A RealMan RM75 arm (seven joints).
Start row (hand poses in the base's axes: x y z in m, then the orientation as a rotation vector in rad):
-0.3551 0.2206 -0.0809 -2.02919 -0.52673 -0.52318
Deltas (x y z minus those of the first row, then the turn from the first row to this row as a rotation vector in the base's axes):
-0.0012 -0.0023 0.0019 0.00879 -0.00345 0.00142
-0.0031 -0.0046 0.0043 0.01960 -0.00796 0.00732
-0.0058 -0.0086 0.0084 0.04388 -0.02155 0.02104
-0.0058 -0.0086 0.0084 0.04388 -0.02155 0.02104
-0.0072 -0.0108 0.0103 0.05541 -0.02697 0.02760
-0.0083 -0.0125 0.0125 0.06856 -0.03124 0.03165
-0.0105 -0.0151 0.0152 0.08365 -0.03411 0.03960
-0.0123 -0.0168 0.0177 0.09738 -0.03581 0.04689
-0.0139 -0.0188 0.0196 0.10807 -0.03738 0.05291
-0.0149 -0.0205 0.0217 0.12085 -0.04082 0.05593
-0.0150 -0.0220 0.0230 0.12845 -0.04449 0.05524
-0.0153 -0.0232 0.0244 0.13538 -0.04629 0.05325
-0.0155 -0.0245 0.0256 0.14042 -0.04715 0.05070
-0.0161 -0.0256 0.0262 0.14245 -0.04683 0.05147
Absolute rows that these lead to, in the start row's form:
-0.3563 0.2183 -0.0790 -2.01976 -0.52706 -0.52737
-0.3582 0.2160 -0.0766 -2.00661 -0.53170 -0.53028
-0.3609 0.2120 -0.0725 -1.97627 -0.54451 -0.53998
-0.3609 0.2120 -0.0725 -1.97627 -0.54451 -0.53998
-0.3623 0.2098 -0.0706 -1.96200 -0.54995 -0.54344
-0.3634 0.2081 -0.0684 -1.94729 -0.55164 -0.54744
-0.3656 0.2055 -0.0657 -1.92958 -0.55553 -0.54793
-0.3674 0.2038 -0.0632 -1.91360 -0.55855 -0.54739
-0.3690 0.2018 -0.0613 -1.90099 -0.56135 -0.54700
-0.3700 0.2001 -0.0592 -1.88715 -0.56157 -0.55058
-0.3701 0.1986 -0.0579 -1.87952 -0.56026 -0.55582
-0.3704 0.1974 -0.0565 -1.87335 -0.55685 -0.55982
-0.3706 0.1961 -0.0553 -1.86933 -0.55306 -0.56292
-0.3712 0.1950 -0.0547 -1.86719 -0.55286 -0.56243

